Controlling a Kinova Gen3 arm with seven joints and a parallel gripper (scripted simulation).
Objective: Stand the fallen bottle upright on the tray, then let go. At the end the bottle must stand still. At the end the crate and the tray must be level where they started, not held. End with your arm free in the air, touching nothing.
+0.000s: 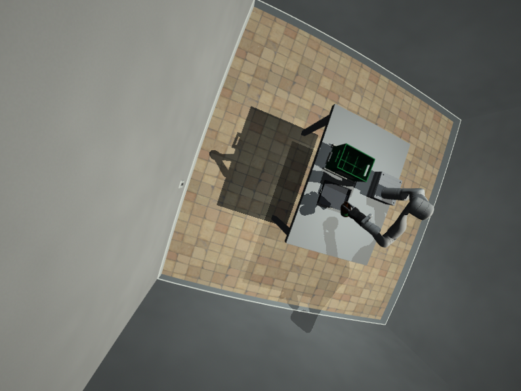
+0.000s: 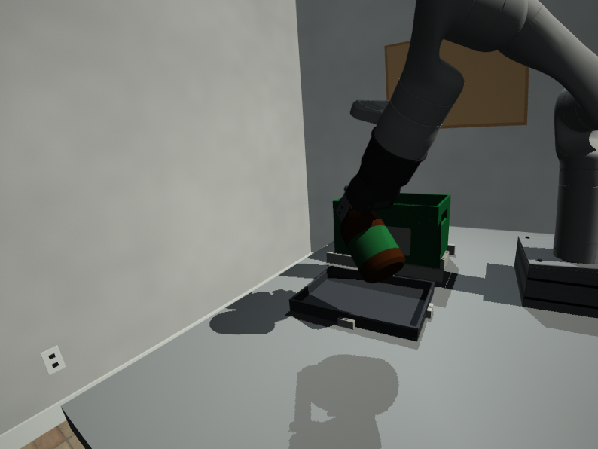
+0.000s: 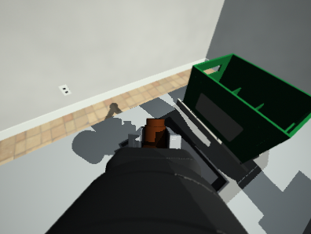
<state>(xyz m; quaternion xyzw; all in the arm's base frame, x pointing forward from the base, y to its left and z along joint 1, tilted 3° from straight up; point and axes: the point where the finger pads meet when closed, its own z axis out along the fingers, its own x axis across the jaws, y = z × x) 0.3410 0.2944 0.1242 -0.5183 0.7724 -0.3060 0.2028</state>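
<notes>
The brown bottle is 40 mm below my hand, 30 mm behind it and 10 mm to the left of it. The rest, counted from my hand: green crate: 300 mm to the right, 120 mm below, 80 mm ahead; black tray: 190 mm below, 50 mm to the right.
</notes>
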